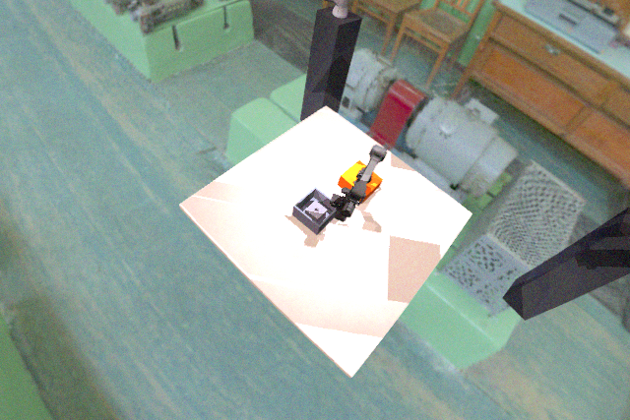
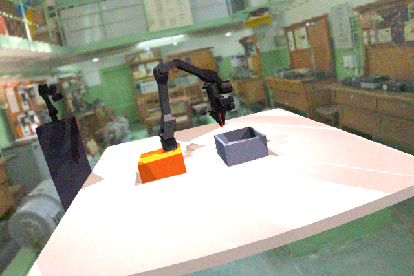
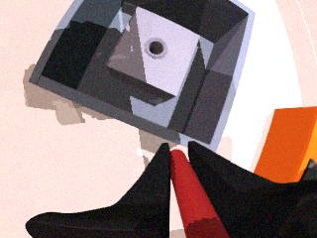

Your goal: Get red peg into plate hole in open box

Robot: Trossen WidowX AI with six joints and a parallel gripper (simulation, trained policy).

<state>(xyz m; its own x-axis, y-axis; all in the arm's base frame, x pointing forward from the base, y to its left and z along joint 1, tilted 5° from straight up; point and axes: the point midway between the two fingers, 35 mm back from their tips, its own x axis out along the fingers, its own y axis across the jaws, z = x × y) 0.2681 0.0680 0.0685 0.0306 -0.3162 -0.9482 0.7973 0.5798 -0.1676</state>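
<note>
The grey box lies 60 mm ahead of my gripper tip, 90 mm to the right of it and 110 mm below it. Round my gripper tip: red peg 10 mm behind, 20 mm to the left, 30 mm above.
</note>
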